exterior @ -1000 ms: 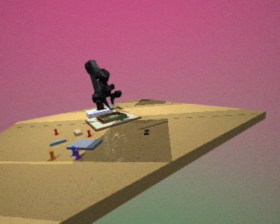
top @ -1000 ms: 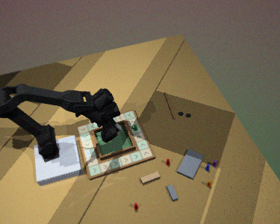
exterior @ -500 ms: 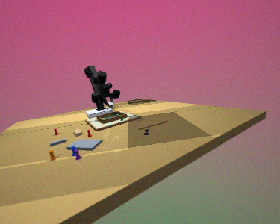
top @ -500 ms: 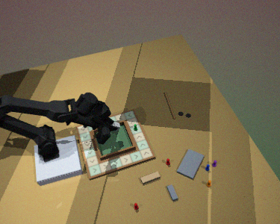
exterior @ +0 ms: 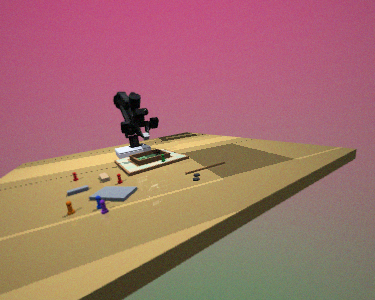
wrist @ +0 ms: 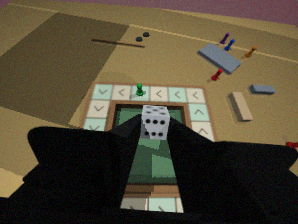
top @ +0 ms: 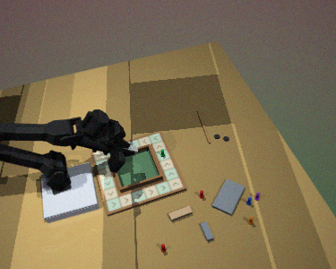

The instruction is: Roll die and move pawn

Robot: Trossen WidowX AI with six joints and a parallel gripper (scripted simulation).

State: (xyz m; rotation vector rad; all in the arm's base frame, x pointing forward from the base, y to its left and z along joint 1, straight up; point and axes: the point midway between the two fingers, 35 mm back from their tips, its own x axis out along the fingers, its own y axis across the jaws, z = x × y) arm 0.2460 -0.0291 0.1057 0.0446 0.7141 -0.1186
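My gripper tip is now right at the white die. Also, from my gripper tip: tan block 70 mm ahead, 230 mm to the right, 120 mm below; green dice tray 120 mm below; green pawn 110 mm ahead, 20 mm to the left, 100 mm below.
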